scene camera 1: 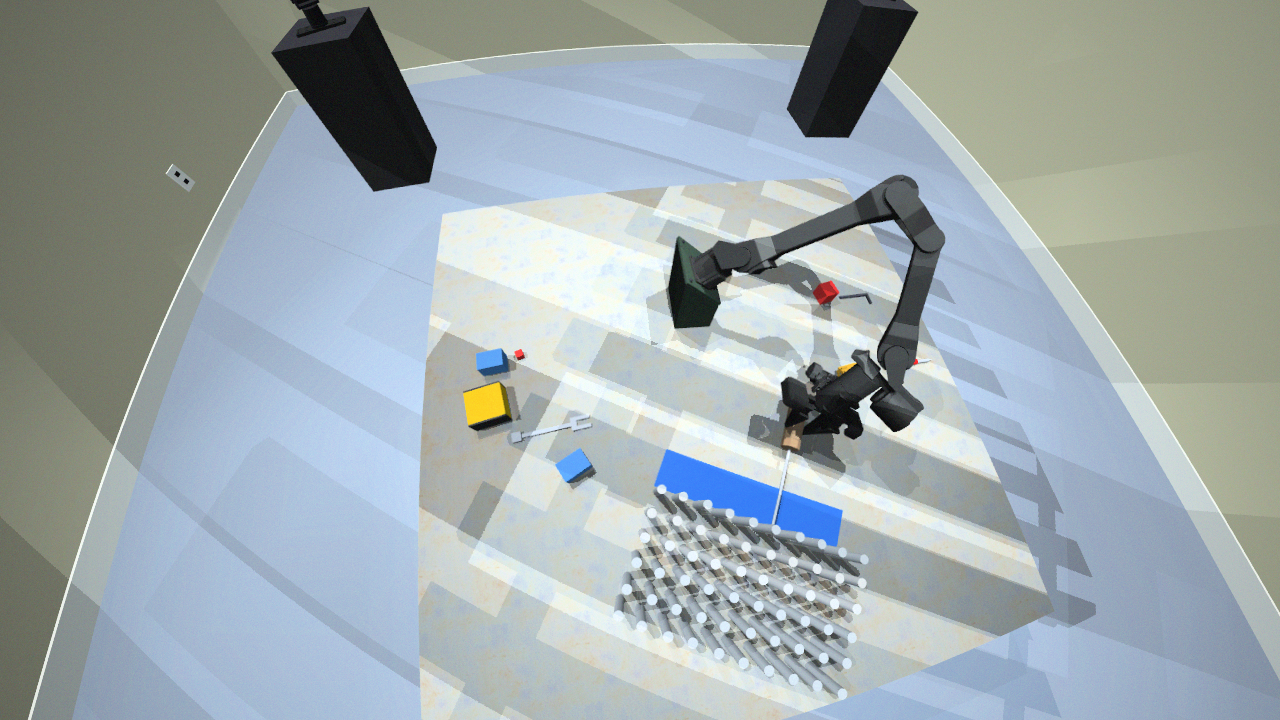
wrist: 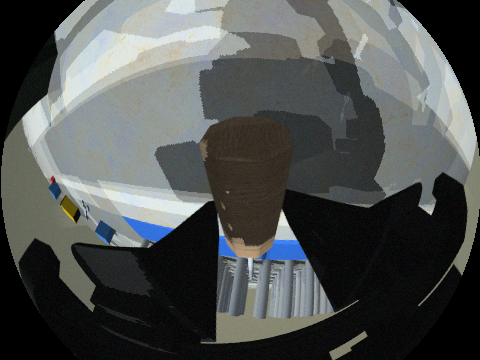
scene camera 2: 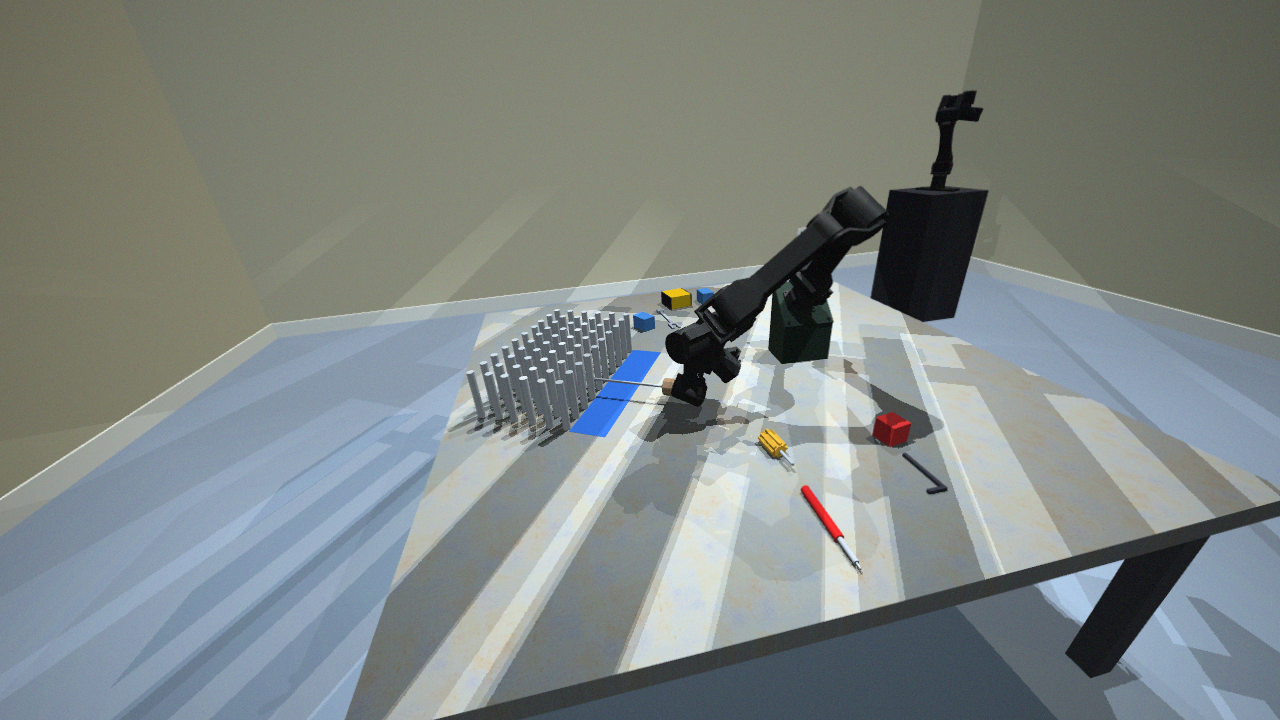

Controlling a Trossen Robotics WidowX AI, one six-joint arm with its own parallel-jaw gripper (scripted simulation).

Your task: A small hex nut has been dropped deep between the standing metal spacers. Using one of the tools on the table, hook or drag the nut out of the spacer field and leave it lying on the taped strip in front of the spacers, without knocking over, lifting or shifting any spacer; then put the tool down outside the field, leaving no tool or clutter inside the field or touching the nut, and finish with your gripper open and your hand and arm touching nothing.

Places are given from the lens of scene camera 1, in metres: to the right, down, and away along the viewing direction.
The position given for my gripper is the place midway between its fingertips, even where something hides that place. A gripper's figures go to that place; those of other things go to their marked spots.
my gripper (scene camera 1: 793, 429): 0.32, 0.15, 0.71
blue block (scene camera 1: 491, 362): -0.33, 0.01, 0.74
blue block (scene camera 1: 575, 464): -0.13, 0.20, 0.66
blue taped strip (scene camera 1: 701, 481): 0.13, 0.25, 0.69
